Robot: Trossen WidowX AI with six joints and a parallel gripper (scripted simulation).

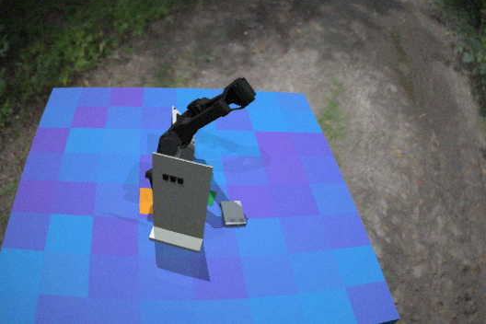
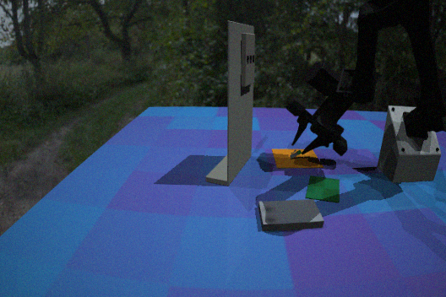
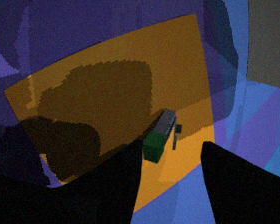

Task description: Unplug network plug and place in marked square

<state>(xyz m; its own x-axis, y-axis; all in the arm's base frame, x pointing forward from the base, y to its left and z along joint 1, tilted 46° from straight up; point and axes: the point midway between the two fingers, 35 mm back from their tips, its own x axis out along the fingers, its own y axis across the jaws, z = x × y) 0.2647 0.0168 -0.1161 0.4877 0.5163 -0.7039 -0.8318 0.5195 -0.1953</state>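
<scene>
My gripper tip is now 10 mm short of the network plug and 10 mm above it. The rest, counted from my gripper tip: orange marked square: 20 mm below; green square patch: 40 mm behind, 160 mm to the left, 20 mm below; upright grey panel: 150 mm ahead, 60 mm to the left, 130 mm above.
</scene>
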